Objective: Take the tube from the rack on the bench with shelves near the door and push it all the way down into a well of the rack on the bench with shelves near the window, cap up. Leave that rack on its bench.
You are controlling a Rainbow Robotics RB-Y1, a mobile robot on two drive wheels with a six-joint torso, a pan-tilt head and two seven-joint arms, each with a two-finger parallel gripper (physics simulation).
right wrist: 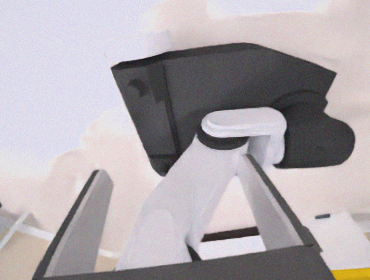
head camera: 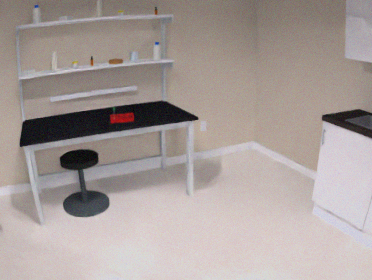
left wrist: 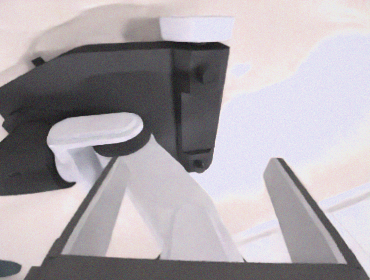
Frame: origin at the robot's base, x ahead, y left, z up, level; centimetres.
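Seen in the pictures: left gripper, between the fingertips: (left wrist: 195, 165); right gripper, between the fingertips: (right wrist: 174, 169).
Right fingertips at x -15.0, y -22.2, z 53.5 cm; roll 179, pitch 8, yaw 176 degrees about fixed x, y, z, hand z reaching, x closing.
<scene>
A point is followed by its place in that frame.
A red rack (head camera: 122, 118) {x 249.8, y 48.5, z 77.7 cm} stands on the black top of a bench with shelves (head camera: 65, 128) {x 228.9, y 94.9, z 76.3 cm} at the left of the head view. A thin green tube (head camera: 114, 109) {x 246.2, y 54.4, z 86.6 cm} stands upright at the rack's left back part; its cap is too small to make out. Whether this bench is the one near the door or near the window I cannot tell. My left gripper (left wrist: 195, 165) {x -10.6, y 21.4, z 54.2 cm} is open and empty. My right gripper (right wrist: 174, 169) {x -15.0, y -22.2, z 53.5 cm} is open and empty. Both are far from the rack, beside the robot's own body, and do not show in the head view.
A black round stool (head camera: 79, 159) {x 229.8, y 85.5, z 48.4 cm} stands at the bench's front left. Bottles and small items stand on the two shelves (head camera: 100, 68) above the bench. A white cabinet (head camera: 345, 175) {x 183.0, y -126.4, z 50.9 cm} with a dark top and a sink (head camera: 361, 121) {x 205.0, y -147.9, z 88.0 cm} stands at the right. Floor lies between them.
</scene>
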